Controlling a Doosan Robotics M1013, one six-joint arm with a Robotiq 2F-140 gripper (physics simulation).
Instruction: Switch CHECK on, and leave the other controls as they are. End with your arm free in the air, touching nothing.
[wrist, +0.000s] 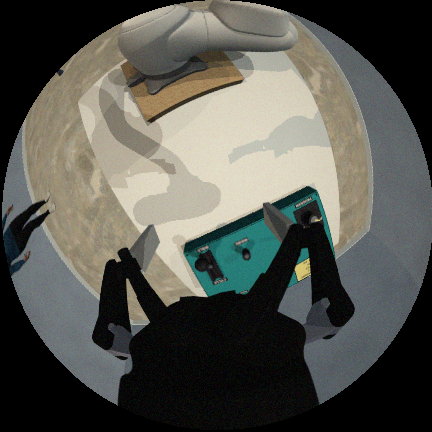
Observation:
I see my gripper and a teal control panel.

